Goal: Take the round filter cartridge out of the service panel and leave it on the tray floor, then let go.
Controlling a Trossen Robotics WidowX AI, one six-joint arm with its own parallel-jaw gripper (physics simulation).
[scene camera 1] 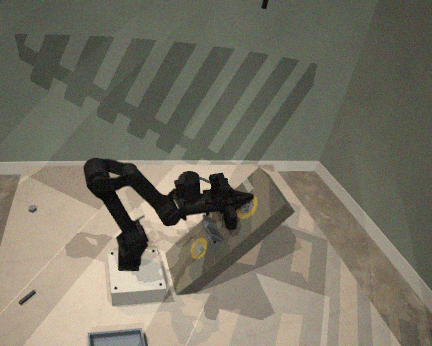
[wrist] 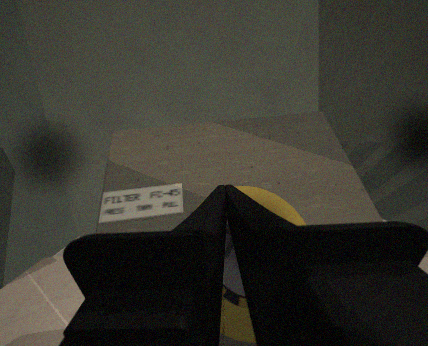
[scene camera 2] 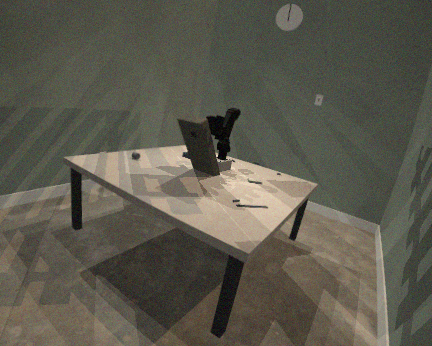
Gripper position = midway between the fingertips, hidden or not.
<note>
I see my gripper (scene camera 1: 253, 196), a round filter cartridge (wrist: 232, 280) and a white label (wrist: 127, 204).
My gripper also shows in the wrist view (wrist: 224, 191).
</note>
